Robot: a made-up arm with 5 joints.
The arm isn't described. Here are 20 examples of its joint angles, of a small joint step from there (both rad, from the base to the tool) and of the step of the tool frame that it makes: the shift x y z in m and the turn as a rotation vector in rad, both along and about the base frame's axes.
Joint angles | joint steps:
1: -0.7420 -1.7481 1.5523 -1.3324 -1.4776 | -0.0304 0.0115 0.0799 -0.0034 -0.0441
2: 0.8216 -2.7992 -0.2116 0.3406 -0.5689 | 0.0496 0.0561 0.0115 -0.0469 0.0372
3: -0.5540 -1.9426 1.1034 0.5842 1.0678 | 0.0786 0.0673 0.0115 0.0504 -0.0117
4: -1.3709 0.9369 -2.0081 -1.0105 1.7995 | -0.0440 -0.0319 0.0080 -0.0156 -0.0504
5: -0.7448 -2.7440 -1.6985 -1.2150 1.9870 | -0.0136 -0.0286 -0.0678 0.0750 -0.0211
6: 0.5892 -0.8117 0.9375 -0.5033 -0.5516 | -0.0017 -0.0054 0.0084 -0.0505 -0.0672
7: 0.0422 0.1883 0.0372 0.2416 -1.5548 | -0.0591 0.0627 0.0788 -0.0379 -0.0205
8: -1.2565 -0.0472 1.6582 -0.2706 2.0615 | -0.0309 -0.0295 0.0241 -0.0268 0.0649
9: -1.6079 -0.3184 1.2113 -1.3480 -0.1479 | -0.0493 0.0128 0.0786 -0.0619 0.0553
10: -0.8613 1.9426 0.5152 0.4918 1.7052 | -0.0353 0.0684 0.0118 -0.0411 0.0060
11: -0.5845 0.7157 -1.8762 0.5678 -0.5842 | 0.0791 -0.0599 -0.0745 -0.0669 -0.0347
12: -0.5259 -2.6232 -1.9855 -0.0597 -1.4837 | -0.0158 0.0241 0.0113 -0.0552 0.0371
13: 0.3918 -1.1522 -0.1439 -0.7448 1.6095 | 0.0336 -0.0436 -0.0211 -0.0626 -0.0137
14: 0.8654 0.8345 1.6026 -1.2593 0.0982 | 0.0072 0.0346 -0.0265 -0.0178 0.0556
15: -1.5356 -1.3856 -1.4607 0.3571 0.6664 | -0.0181 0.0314 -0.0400 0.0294 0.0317
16: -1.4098 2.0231 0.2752 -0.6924 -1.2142 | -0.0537 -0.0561 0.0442 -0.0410 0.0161
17: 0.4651 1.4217 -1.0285 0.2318 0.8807 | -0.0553 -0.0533 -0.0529 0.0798 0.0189
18: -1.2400 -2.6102 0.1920 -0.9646 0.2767 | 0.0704 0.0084 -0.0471 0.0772 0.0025
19: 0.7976 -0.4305 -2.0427 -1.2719 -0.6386 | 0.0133 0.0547 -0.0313 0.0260 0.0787
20: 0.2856 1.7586 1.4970 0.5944 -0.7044 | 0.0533 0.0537 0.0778 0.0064 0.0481
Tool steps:
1: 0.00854 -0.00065 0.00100 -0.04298 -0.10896 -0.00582
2: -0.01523 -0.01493 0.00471 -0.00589 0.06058 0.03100
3: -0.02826 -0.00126 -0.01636 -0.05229 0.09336 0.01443
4: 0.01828 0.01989 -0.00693 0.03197 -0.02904 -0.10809
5: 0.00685 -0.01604 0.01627 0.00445 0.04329 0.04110
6: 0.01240 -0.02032 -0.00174 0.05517 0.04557 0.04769
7: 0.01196 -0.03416 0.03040 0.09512 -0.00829 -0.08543
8: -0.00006 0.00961 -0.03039 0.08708 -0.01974 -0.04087
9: 0.02999 0.02756 -0.01935 0.08596 -0.07663 0.01490
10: 0.01018 -0.00807 -0.01926 0.00713 0.05676 0.00949
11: -0.01339 -0.02815 -0.04205 -0.16598 0.00648 0.06822
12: -0.01650 -0.00587 -0.00936 0.01086 -0.00380 -0.06502
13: 0.00726 -0.01183 0.00344 0.03001 -0.01252 -0.01454
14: 0.00976 0.00720 -0.00974 -0.07881 0.08828 -0.02155
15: 0.00935 0.01966 -0.01015 -0.00514 0.03335 0.05193
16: -0.01043 -0.02283 -0.01482 -0.00407 -0.01435 -0.11259
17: -0.01509 0.00127 0.02050 0.09476 0.00138 -0.05053
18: -0.00769 0.00593 0.03376 0.02042 0.10273 0.01516
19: -0.01776 -0.01976 -0.00906 -0.12153 0.11847 -0.02416
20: 0.02134 0.01997 -0.01611 -0.09858 -0.02051 -0.00376
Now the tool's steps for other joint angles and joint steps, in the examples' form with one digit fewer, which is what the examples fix.
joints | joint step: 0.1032 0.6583 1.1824 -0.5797 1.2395 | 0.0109 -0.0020 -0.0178 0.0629 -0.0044
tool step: 0.0034 0.0248 0.0071 -0.0312 -0.0148 0.0653
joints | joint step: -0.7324 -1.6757 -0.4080 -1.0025 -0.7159 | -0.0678 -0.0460 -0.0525 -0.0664 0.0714
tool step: -0.0054 -0.0035 -0.0233 0.1468 -0.0165 -0.1110
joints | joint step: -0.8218 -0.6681 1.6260 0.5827 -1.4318 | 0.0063 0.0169 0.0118 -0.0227 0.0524
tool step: -0.0055 -0.0101 0.0003 0.0521 -0.0227 0.0153
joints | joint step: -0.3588 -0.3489 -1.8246 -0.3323 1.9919 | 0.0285 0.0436 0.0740 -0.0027 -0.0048
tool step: -0.0021 0.0050 0.0135 0.0227 -0.0094 0.0197
